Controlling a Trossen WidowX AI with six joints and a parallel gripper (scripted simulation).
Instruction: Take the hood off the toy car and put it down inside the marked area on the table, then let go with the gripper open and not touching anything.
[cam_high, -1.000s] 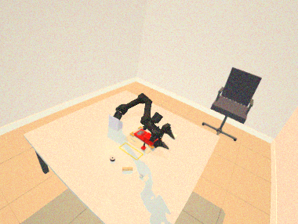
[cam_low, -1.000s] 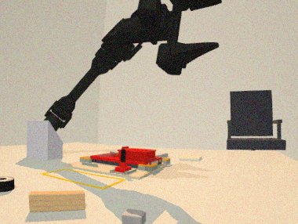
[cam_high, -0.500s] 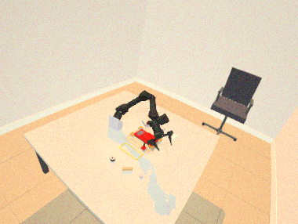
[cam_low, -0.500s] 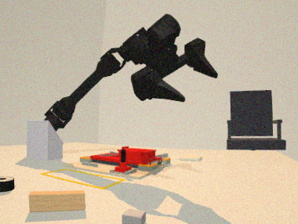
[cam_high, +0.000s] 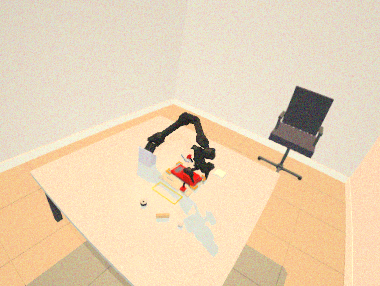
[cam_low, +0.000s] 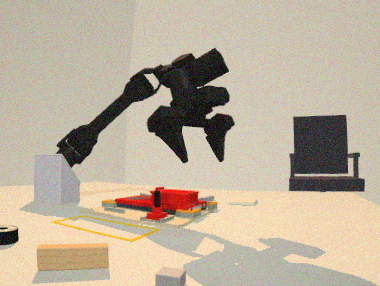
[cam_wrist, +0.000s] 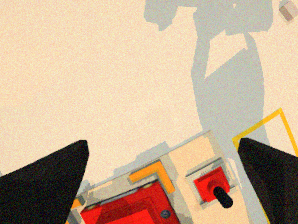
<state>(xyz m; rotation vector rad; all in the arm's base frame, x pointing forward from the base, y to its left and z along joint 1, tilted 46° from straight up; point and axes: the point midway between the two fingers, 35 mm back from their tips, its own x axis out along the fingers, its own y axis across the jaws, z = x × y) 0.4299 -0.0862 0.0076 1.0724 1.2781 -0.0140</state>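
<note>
Now: the red hood 10 cm to the left of my gripper tip, 10 cm behind it and 8 cm below it. Also, from my gripper tip: wooden block 27 cm to the right, 11 cm below, 7 cm behind; then flat pale tile 30 cm to the left, 11 cm below, 5 cm ahead; then small grey cube 26 cm to the right, 11 cm below, 4 cm ahead.
</note>
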